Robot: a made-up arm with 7 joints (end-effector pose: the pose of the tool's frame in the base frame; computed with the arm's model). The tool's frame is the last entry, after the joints. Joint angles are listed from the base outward.
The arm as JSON. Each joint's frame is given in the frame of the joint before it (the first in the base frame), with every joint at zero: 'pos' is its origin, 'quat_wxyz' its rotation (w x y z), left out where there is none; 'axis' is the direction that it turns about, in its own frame. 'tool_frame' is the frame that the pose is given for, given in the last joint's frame.
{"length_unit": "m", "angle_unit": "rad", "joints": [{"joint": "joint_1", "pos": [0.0, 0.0, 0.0], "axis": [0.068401, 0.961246, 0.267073]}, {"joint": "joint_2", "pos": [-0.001, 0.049, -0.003], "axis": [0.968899, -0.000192, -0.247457]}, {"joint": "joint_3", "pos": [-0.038, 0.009, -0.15], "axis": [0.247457, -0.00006, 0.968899]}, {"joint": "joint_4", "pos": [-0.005, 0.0, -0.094], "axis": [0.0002, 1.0, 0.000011]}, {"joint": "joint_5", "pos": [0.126, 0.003, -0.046], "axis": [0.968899, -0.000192, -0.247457]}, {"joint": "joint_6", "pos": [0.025, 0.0, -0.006], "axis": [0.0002, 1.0, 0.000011]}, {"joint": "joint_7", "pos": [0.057, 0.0, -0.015], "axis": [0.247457, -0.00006, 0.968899]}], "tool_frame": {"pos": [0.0, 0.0, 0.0], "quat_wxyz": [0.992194, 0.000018, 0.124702, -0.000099]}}
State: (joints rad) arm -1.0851 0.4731 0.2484 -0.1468 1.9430 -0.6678 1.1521
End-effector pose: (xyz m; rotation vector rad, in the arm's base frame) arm 0.3443 0.0987 0.0318 1.6246 -2.2270 0.7888
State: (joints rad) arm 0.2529 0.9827 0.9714 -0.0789 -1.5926 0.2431 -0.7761
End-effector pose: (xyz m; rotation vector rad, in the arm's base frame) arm 0.1136 0.3695 -0.0353 -0.3099 -0.4146 -0.4416
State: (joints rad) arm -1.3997 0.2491 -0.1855 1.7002 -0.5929 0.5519 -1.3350
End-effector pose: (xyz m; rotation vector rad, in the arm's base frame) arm 0.4088 0.0701 -0.2207 -0.8329 0.8081 -1.1153
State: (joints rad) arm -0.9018 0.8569 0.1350 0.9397 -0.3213 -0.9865 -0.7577
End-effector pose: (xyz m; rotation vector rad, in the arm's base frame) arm 0.3322 0.3040 -0.0711 0.7713 -0.6406 -0.3837
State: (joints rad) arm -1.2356 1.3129 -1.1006 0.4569 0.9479 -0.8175 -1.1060
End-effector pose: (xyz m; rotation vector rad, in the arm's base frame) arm 0.3370 0.2354 -0.0731 -2.3977 -1.0664 1.6527
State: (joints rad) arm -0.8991 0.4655 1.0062 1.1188 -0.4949 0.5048 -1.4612
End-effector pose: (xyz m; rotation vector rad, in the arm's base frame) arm 0.3269 0.2551 -0.2667 -1.1356 -0.3319 -0.7356
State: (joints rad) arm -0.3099 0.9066 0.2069 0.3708 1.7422 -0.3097 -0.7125
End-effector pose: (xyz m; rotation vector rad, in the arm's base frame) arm 0.2483 0.3194 -0.1752 2.3155 1.2120 -0.5812
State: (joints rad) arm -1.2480 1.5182 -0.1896 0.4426 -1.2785 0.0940 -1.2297
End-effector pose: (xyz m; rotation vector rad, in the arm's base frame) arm 0.2716 0.3165 0.1773 0.4131 -0.4887 -1.0234
